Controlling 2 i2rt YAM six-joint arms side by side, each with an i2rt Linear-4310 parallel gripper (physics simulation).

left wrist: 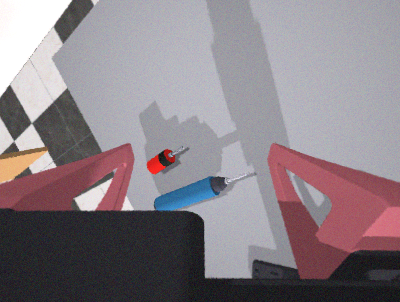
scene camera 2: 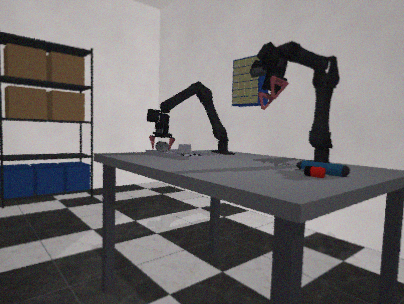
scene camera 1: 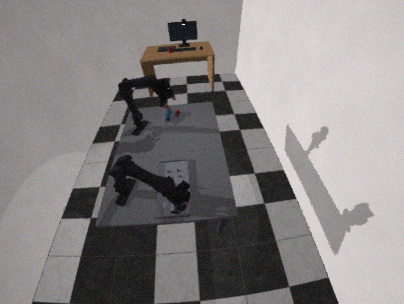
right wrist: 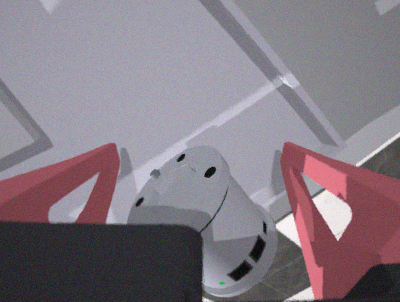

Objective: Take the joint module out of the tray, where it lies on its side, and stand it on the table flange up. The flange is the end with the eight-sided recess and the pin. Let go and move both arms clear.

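Frame: origin at the left arm's base, x right, y ahead, z up, level; millimetres.
Seen in the pictures: left gripper, fingertip midpoint: (left wrist: 200,151) (scene camera 2: 268,104) (scene camera 1: 172,104); right gripper, fingertip midpoint: (scene camera 2: 160,150) (scene camera 1: 180,204) (right wrist: 199,151); left arm's base at its link origin: (scene camera 1: 140,128); right arm's base at its link origin: (scene camera 2: 222,153) (scene camera 1: 126,191).
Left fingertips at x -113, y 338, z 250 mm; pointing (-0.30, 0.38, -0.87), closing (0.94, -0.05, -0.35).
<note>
Offsets run from my left fingertips to a thing's middle.
The joint module @(dx +672, dy +327, dz -215 mm) (right wrist: 245,220) (scene camera 2: 162,146) is a light grey cylinder lying on its side in the shallow grey tray @(dx +532, dy +234, dz -242 mm) (right wrist: 150,60) (scene camera 1: 186,165). In the right wrist view its flange, with dark holes and a small pin, faces the upper left; part of it is hidden by the black gripper body. My right gripper (right wrist: 199,151) (scene camera 2: 162,148) is open, pointing down, its fingertips low on either side of the module with gaps between. My left gripper (left wrist: 200,151) (scene camera 2: 269,101) (scene camera 1: 170,102) is open and empty, high above the other end of the table.
A blue screwdriver @(dx -100, dy -147, dz -230 mm) (left wrist: 185,194) (scene camera 2: 327,168) and a shorter red one @(dx -172, dy -75, dz -233 mm) (left wrist: 159,162) (scene camera 2: 315,172) lie on the table below the left gripper. A grey block @(dx +568, dy +219, dz -218 mm) (scene camera 2: 184,148) stands near the module. A shelf rack (scene camera 2: 92,125) and a wooden desk (scene camera 1: 180,52) stand beyond the table.
</note>
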